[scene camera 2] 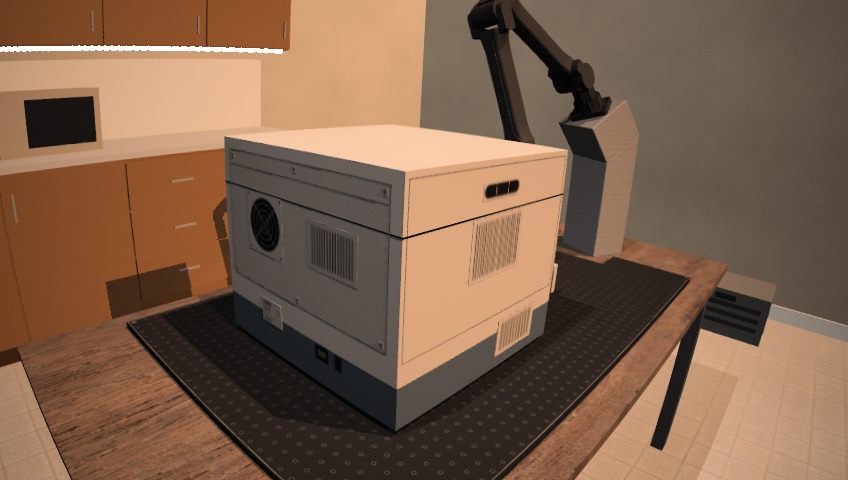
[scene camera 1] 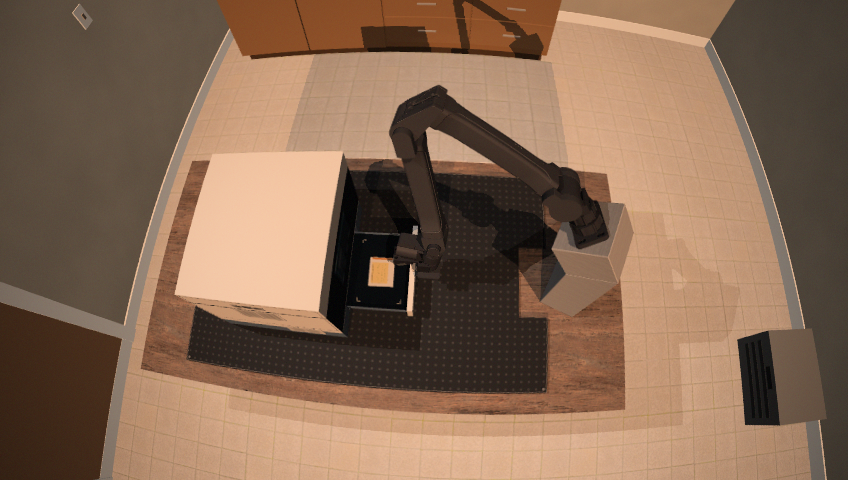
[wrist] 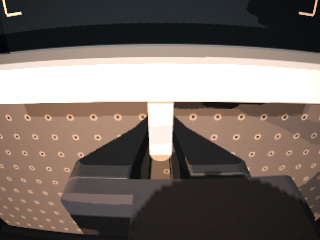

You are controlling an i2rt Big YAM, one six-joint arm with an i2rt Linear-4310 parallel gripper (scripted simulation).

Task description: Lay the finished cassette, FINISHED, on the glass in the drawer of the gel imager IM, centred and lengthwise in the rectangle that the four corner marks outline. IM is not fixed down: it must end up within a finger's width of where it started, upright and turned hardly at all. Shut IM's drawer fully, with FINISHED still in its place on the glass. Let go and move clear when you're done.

A gel imager (scene camera 1: 275, 235) is 112 cm from the lens. An orange cassette (scene camera 1: 381, 273): 138 cm from the lens. The marked spots on the gel imager and the orange cassette are 42 cm apart.
